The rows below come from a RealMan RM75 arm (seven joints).
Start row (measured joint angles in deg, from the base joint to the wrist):
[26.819, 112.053, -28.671, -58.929, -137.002, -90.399, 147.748]
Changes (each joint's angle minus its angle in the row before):
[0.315, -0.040, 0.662, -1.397, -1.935, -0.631, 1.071]
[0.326, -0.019, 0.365, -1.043, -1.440, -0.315, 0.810]
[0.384, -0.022, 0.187, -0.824, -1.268, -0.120, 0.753]
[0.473, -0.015, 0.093, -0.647, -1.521, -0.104, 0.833]
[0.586, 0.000, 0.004, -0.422, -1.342, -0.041, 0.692]
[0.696, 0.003, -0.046, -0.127, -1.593, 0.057, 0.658]
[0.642, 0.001, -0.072, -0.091, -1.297, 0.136, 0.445]
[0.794, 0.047, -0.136, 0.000, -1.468, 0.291, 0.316]
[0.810, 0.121, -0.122, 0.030, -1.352, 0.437, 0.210]
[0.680, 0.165, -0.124, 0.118, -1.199, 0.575, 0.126]
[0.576, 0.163, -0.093, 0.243, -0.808, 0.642, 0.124]
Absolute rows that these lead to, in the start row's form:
[27.134, 112.013, -28.009, -60.326, -138.937, -91.030, 148.819]
[27.460, 111.994, -27.644, -61.369, -140.377, -91.345, 149.629]
[27.844, 111.972, -27.457, -62.193, -141.645, -91.465, 150.382]
[28.317, 111.957, -27.364, -62.840, -143.166, -91.569, 151.215]
[28.903, 111.957, -27.360, -63.262, -144.508, -91.610, 151.907]
[29.599, 111.960, -27.406, -63.389, -146.101, -91.553, 152.565]
[30.241, 111.961, -27.478, -63.480, -147.398, -91.417, 153.010]
[31.035, 112.008, -27.614, -63.480, -148.866, -91.126, 153.326]
[31.845, 112.129, -27.736, -63.450, -150.218, -90.689, 153.536]
[32.525, 112.294, -27.860, -63.332, -151.417, -90.114, 153.662]
[33.101, 112.457, -27.953, -63.089, -152.225, -89.472, 153.786]

